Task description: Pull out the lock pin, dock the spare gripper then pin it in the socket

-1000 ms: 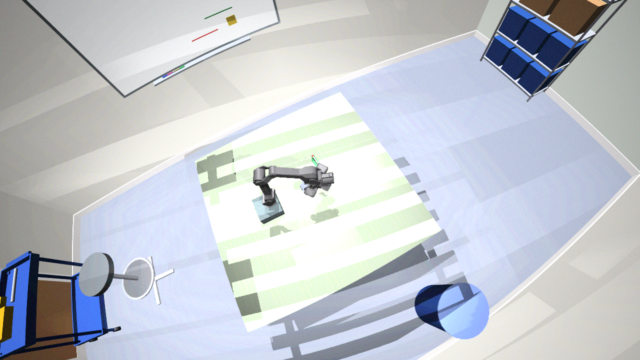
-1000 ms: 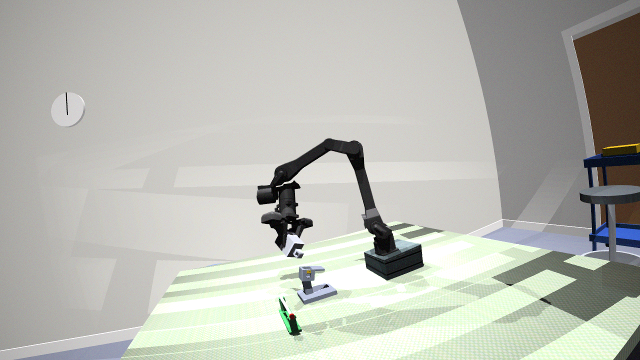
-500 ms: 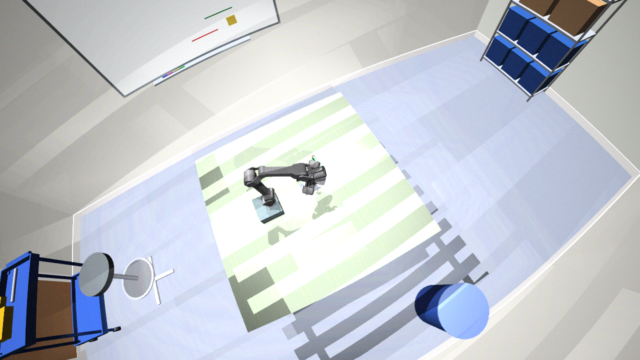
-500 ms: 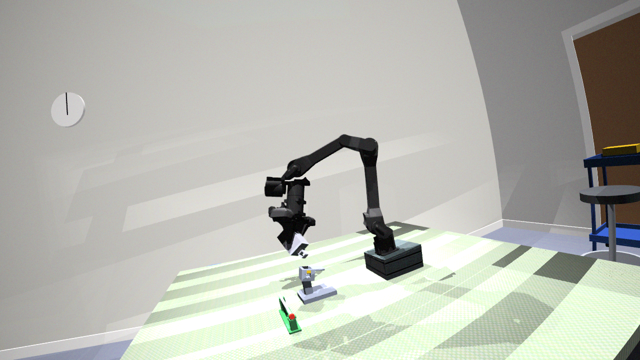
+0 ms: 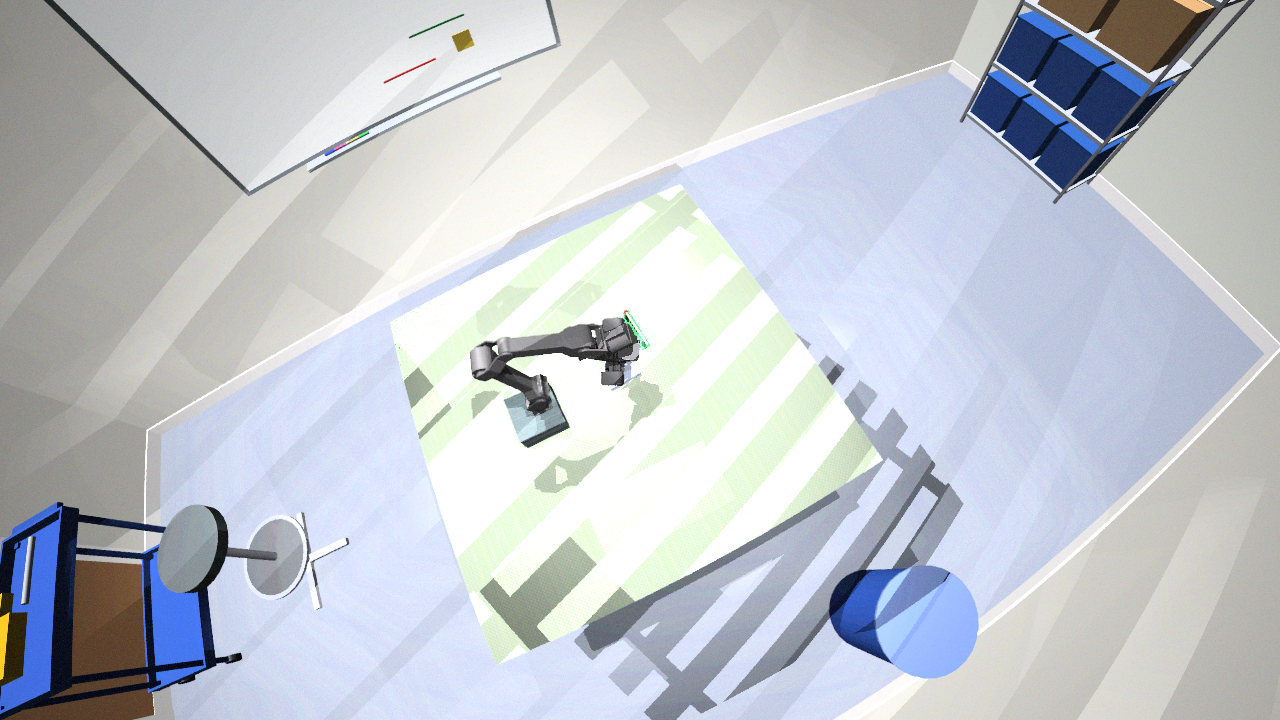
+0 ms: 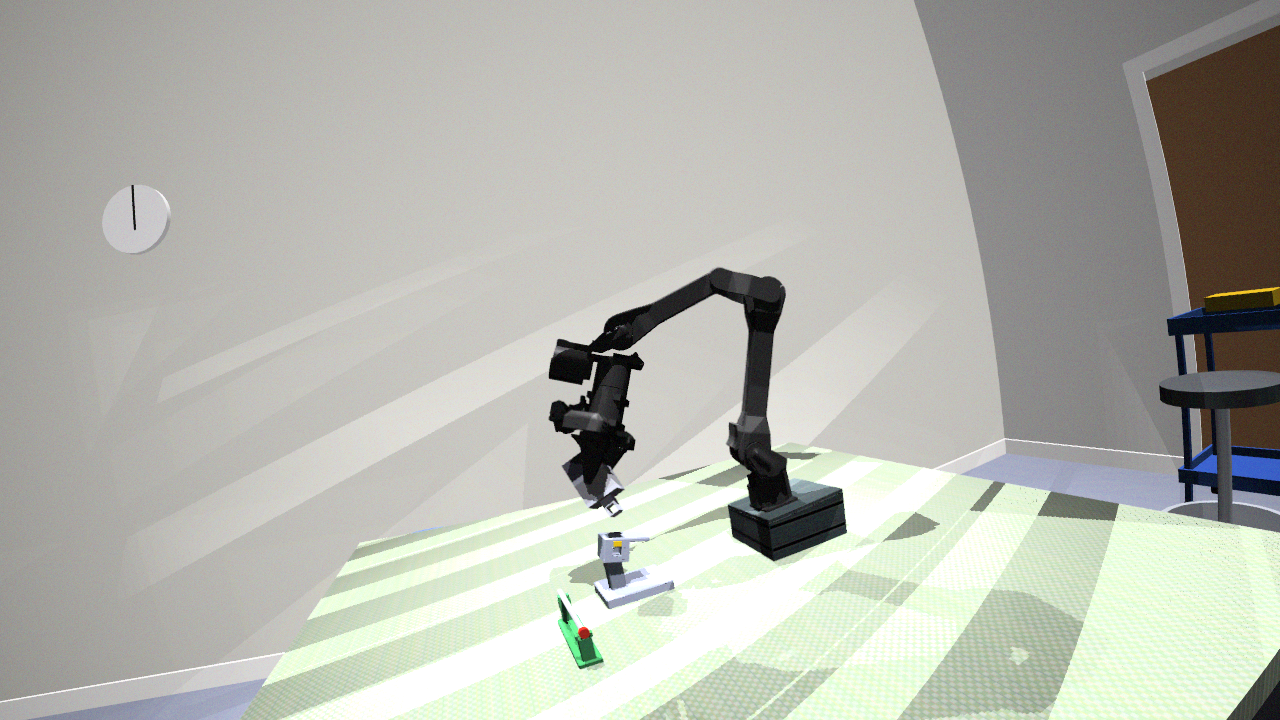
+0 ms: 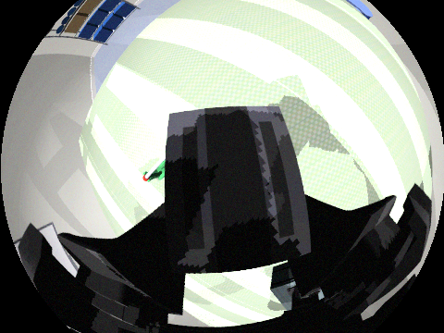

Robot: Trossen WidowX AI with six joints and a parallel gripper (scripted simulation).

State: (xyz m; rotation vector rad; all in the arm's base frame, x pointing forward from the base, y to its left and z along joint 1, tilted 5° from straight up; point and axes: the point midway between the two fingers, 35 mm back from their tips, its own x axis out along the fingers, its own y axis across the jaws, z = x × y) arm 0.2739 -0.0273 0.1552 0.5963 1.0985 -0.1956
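Now: gripper tip 130 mm above the grey mount, 30 mm to the right of it and 20 mm past it. Round my gripper tip: spare gripper: 10 mm behind; then green rest: 160 mm below, 140 mm to the left, 90 mm ahead.
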